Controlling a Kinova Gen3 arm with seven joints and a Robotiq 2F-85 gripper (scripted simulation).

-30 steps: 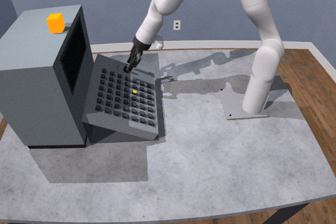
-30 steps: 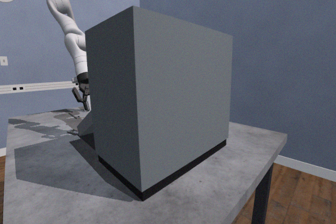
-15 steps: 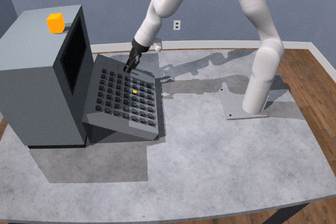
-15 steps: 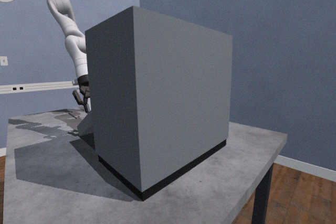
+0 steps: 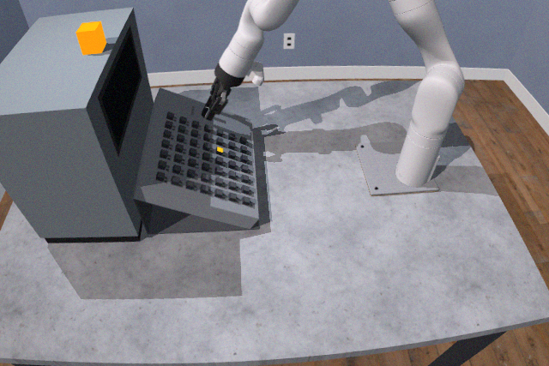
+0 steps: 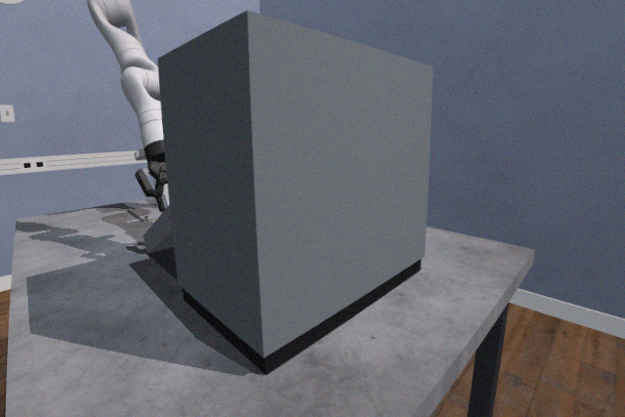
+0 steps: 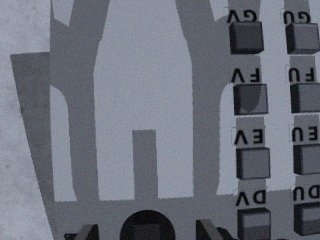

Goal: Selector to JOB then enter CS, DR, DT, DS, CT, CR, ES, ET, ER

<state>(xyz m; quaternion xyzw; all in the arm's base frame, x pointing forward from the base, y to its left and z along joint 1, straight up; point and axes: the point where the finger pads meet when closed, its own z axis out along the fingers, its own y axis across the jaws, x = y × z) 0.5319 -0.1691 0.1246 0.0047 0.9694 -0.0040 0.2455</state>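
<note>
Right now my hand is 10 mm short of the black selector knob and 10 mm above it. Also, from my hand: key 130 mm to the left, 30 mm below, 20 mm behind; sloped keypad 110 mm to the left, 60 mm below, 30 mm ahead.
</note>
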